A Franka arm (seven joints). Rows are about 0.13 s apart.
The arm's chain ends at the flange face. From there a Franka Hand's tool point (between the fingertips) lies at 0.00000 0.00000 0.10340 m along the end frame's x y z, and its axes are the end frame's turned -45 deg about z.
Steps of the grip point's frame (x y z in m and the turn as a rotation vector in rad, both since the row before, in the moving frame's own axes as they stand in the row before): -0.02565, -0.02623, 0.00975, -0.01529, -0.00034, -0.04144; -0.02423, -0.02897, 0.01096, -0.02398, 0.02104, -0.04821; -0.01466, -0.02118, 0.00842, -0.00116, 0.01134, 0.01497; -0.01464, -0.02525, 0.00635, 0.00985, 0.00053, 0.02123; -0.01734, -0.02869, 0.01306, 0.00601, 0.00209, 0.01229; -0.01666, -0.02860, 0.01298, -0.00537, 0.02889, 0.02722; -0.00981, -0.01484, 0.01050, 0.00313, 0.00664, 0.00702; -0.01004, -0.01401, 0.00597, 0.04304, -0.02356, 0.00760; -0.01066, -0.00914, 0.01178, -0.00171, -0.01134, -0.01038; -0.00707, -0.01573, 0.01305, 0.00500, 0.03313, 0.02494
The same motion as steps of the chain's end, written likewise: -0.03780, -0.00153, 0.00976, -0.01105, 0.01057, -0.04144; -0.04091, -0.00349, 0.01101, -0.00208, 0.03183, -0.04821; -0.02626, -0.00387, 0.00843, 0.00720, 0.00884, 0.01497; -0.02753, -0.00674, 0.00636, 0.00734, -0.00659, 0.02123; -0.03227, -0.00743, 0.01306, 0.00573, -0.00277, 0.01229; -0.03453, -0.00676, 0.01302, 0.01663, 0.02423, 0.02722; -0.01769, -0.00284, 0.01050, 0.00691, 0.00248, 0.00702; -0.01214, -0.00137, 0.00609, 0.01377, -0.04709, 0.00760; -0.01330, 0.00012, 0.01179, -0.00923, -0.00681, -0.01038; -0.01821, -0.00336, 0.01311, 0.02696, 0.01989, 0.02494
